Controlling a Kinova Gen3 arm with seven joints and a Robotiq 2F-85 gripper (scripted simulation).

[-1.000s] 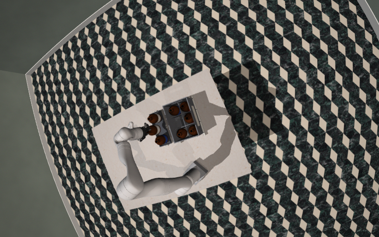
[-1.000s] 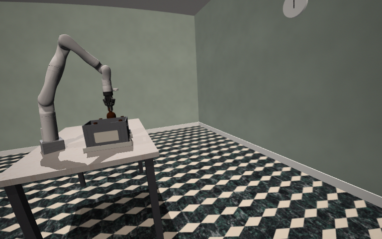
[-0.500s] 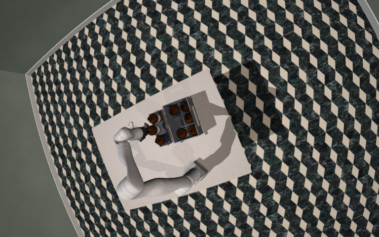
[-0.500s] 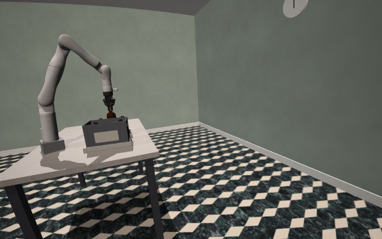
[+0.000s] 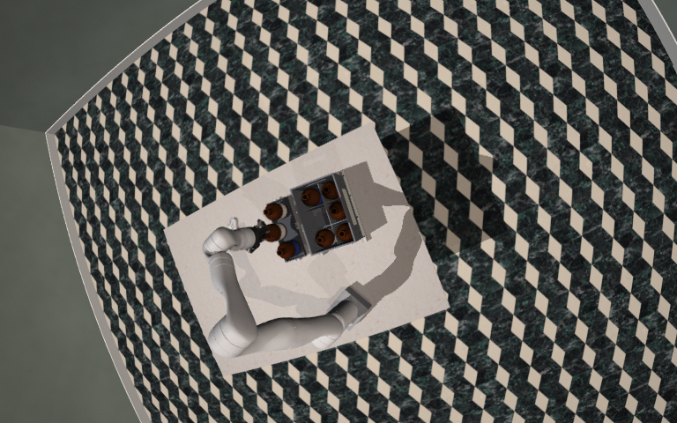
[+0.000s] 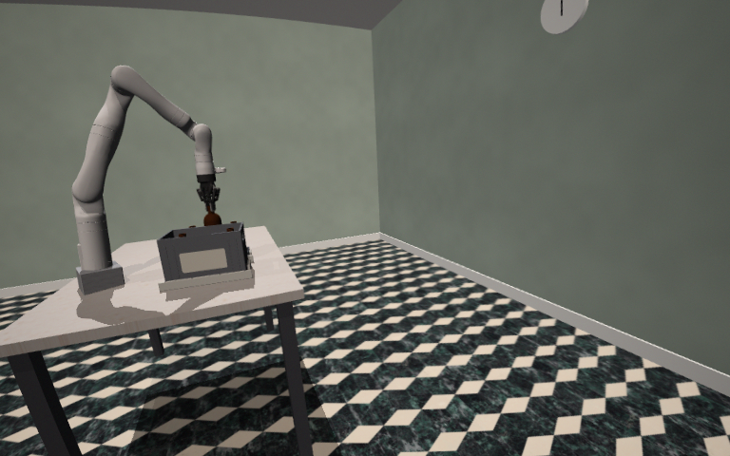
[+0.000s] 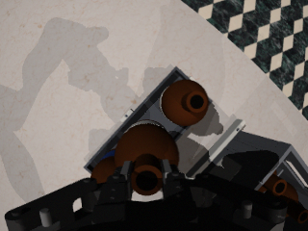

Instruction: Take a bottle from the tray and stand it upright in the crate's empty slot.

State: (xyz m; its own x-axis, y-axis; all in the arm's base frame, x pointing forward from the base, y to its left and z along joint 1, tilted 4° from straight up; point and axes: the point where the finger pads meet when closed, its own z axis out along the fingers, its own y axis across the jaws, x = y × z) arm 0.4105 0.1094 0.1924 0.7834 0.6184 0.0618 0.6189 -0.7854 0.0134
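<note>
The brown bottle lies 70 mm below my hand. Round my hand: grey tray: 220 mm below; grey crate: 30 mm behind, 220 mm to the right, 150 mm below.
</note>
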